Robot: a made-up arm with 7 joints. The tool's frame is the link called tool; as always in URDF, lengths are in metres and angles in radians. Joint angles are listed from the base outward.
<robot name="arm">
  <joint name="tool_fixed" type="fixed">
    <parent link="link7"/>
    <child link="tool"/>
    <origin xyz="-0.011 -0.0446 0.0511" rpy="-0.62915 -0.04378 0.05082"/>
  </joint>
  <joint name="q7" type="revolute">
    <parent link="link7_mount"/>
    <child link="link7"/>
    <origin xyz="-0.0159 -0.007 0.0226"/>
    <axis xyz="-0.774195 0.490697 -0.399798"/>
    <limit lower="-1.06" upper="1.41"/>
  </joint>
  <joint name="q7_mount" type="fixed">
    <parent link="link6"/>
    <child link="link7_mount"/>
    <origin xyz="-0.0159 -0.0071 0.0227"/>
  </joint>
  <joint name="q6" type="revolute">
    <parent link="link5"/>
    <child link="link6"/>
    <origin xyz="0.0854 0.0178 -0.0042"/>
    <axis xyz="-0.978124 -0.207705 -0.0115"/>
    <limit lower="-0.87" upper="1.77"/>
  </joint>
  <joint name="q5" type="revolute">
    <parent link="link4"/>
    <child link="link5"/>
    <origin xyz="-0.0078 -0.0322 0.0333"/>
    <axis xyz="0 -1 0"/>
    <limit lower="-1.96" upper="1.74"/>
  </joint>
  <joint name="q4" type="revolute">
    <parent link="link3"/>
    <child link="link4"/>
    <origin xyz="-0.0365 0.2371 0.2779"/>
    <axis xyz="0 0 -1"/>
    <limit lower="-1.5" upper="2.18"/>
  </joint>
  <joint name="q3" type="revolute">
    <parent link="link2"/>
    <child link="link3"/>
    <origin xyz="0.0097 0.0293 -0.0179"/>
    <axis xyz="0 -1 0"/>
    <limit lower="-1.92" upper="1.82"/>
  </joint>
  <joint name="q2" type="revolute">
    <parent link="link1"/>
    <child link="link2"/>
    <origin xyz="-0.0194 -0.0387 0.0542"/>
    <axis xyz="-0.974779 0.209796 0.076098"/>
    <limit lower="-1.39" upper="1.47"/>
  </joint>
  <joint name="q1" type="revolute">
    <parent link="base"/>
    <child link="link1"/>
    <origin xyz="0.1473 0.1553 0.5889"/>
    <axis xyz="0 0 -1"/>
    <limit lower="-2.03" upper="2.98"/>
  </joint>
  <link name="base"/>
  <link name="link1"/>
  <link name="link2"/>
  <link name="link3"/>
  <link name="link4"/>
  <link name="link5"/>
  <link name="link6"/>
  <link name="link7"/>
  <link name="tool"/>
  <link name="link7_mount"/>
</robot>
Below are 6 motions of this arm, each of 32 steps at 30 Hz.
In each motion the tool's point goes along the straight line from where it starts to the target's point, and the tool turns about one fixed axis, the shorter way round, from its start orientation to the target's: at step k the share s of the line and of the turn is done. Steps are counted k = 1, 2, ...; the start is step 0. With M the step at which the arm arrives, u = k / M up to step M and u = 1 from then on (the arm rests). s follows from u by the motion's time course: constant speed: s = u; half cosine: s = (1 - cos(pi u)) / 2; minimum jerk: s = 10 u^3 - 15 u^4 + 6 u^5.
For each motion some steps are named. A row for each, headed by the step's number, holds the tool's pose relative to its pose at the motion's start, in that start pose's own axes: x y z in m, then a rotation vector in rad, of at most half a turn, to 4 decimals.
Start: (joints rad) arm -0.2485 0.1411 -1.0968 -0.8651 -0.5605 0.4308 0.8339
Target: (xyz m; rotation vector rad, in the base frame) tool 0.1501 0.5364 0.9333 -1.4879 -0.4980 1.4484
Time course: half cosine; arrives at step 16
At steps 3, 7, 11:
3: -0.0145 0.0145 0.0163 -0.0322 -0.0153 -0.0765
7: -0.0692 0.0693 0.0778 -0.1538 -0.0729 -0.3653
11: -0.1338 0.1338 0.1504 -0.2972 -0.1409 -0.7061

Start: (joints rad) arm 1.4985 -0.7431 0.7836 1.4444 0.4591 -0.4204 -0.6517
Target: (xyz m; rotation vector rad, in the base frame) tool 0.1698 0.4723 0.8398 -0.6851 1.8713 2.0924
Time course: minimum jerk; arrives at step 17
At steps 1, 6, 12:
1: 0.0000 0.0001 -0.0001 0.0004 0.0014 -0.0005
6: -0.0017 0.0070 -0.0170 0.0548 0.1761 -0.0640
12: -0.0061 0.0248 -0.0600 0.1930 0.6204 -0.2255

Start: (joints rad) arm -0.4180 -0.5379 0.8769 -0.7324 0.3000 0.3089 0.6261
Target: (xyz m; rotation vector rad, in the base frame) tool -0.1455 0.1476 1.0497 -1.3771 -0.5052 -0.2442
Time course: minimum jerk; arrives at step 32
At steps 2, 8, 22, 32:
2: 0.0003 0.0002 0.0000 -0.0013 0.0007 0.0015
8: 0.0137 0.0079 -0.0011 -0.0626 0.0341 0.0707
22: 0.1085 0.0623 -0.0086 -0.4963 0.2698 0.5599
32: 0.1323 0.0759 -0.0104 -0.6052 0.3290 0.6828

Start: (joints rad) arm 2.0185 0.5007 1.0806 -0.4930 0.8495 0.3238 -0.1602
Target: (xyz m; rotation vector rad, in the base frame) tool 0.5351 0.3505 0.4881 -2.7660 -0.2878 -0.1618
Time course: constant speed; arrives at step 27
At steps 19, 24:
19: -0.0569 0.1327 0.0682 -0.2222 -0.2547 0.1499
24: -0.0719 0.1676 0.0862 -0.2807 -0.3217 0.1893

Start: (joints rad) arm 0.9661 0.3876 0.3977 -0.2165 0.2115 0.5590 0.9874
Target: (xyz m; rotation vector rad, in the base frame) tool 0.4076 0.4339 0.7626 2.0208 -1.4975 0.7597
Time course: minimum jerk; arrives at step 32
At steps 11, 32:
11: 0.0015 0.0277 0.0180 -0.2811 0.0405 0.0185
32: 0.0066 0.1230 0.0798 -1.2465 0.1797 0.0822

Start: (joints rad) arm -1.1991 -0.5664 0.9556 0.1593 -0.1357 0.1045 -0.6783
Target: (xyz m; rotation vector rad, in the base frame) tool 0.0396 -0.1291 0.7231 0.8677 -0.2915 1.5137
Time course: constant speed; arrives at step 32
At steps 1, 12, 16, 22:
1: -0.0033 -0.0026 -0.0021 0.0175 0.0245 0.0144
12: -0.0392 -0.0313 -0.0252 0.2103 0.2939 0.1725
16: -0.0522 -0.0417 -0.0335 0.2804 0.3919 0.2300
22: -0.0718 -0.0573 -0.0461 0.3856 0.5389 0.3162

